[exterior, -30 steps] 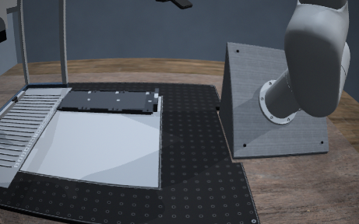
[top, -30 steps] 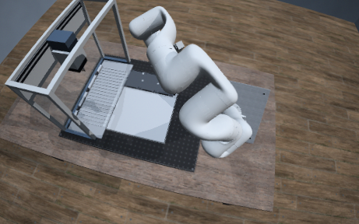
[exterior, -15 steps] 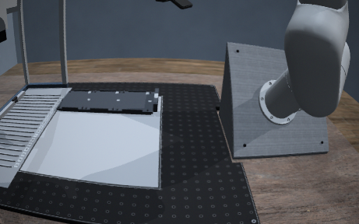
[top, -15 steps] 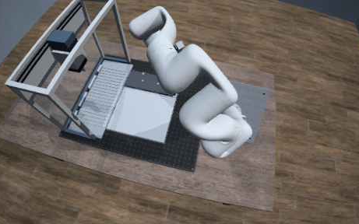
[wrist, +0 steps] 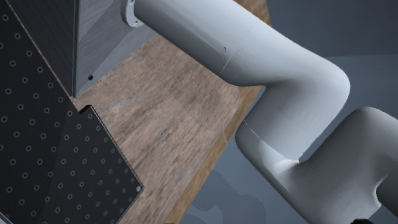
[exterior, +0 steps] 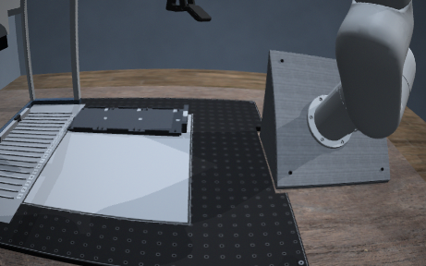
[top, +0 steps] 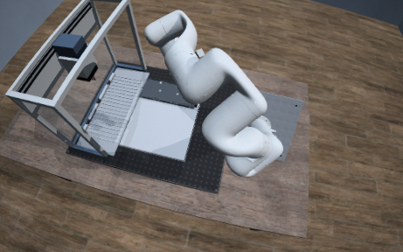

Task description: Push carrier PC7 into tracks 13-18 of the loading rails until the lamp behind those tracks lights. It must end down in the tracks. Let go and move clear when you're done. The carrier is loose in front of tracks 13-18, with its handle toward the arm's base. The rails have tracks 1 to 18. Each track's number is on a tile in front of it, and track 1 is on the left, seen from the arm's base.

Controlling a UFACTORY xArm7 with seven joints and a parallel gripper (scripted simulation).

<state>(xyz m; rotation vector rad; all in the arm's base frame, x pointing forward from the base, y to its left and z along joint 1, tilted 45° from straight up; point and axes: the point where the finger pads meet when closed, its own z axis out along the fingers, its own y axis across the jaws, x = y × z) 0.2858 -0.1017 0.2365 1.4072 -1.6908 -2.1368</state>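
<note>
Now: the pale grey sheet 35 cm below my hand, 21 cm ahead of it and 7 cm to the right of it. Round my hand: carrier PC7: 34 cm below, 22 cm to the right, 22 cm ahead.
</note>
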